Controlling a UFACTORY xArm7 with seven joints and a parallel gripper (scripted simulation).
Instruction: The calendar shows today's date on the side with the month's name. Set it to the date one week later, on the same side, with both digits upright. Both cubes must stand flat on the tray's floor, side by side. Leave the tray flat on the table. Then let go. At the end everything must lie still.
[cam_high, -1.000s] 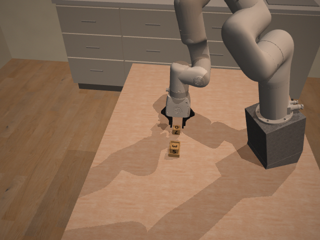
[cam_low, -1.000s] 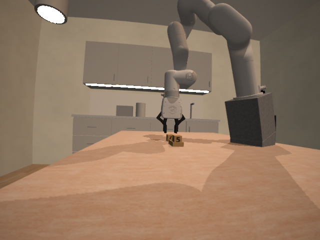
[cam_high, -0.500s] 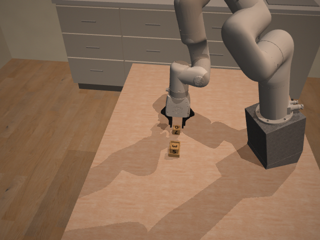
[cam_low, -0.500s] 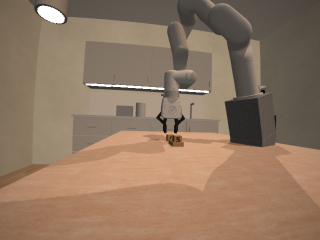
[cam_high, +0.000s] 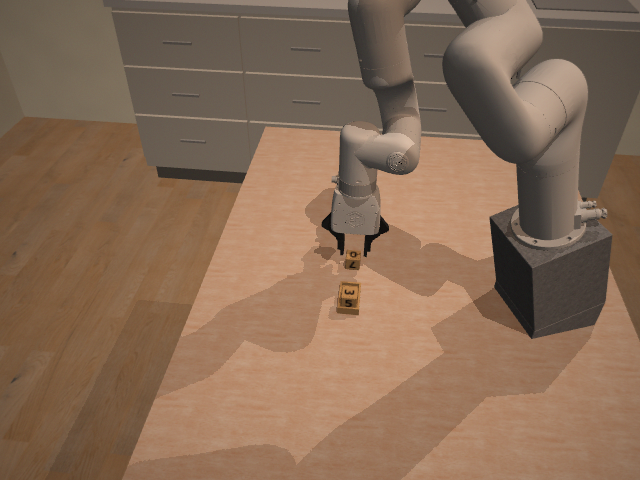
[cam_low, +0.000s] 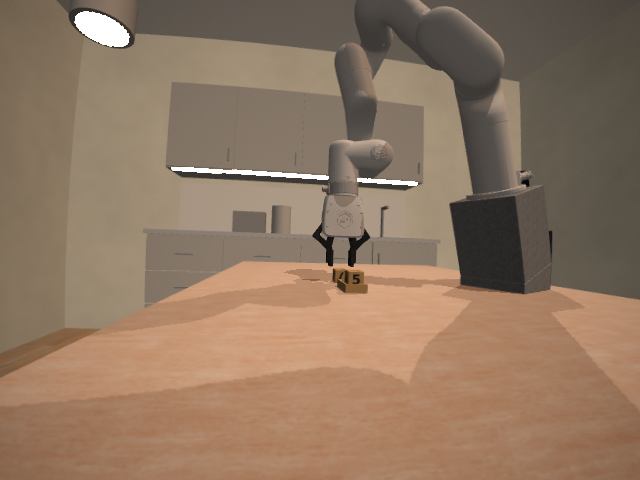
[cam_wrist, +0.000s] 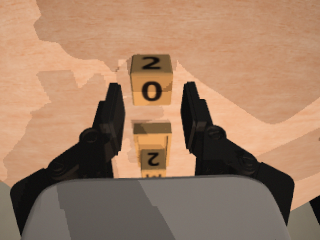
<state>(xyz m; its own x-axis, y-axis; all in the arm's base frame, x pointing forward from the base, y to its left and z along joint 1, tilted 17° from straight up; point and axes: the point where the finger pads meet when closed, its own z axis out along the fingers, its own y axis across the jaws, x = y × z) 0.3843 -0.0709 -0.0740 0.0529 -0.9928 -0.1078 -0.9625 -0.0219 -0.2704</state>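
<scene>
The wooden cube is 40 mm below my hand.
</scene>
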